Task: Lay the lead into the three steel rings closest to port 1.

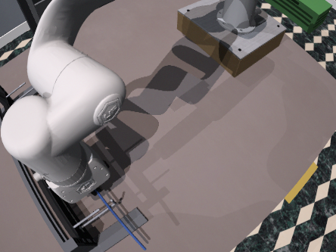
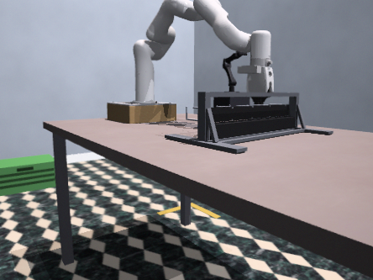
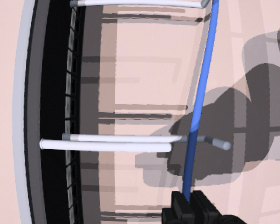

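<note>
Right now my hand is 12 cm short of the rack, 13 cm to the left of it and 2 cm above it.
</note>
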